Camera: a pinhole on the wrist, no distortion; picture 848 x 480 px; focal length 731.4 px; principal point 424.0 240.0 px. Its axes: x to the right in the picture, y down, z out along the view. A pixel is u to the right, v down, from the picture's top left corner.
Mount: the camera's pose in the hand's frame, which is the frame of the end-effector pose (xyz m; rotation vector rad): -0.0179 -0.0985 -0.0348 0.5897 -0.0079 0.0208
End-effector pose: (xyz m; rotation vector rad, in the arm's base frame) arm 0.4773 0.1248 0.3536 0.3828 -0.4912 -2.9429
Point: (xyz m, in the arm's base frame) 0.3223 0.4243 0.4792
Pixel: 624.9 301.0
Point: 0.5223 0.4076 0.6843
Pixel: outside the picture
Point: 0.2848 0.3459 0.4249
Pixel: outside the picture
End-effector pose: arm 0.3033 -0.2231 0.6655 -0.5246 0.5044 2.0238
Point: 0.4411 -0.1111 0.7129
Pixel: 465.9 276.7
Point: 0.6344 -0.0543 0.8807
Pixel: 136.7 118.8
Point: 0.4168 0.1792 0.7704
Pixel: 807.3 303.8
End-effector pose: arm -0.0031 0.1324 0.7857 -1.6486 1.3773 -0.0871
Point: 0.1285 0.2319 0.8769
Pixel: 101.2 392.7
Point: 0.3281 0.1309 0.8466
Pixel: 726.1 109.4
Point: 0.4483 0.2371 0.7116
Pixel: 658.0 375.9
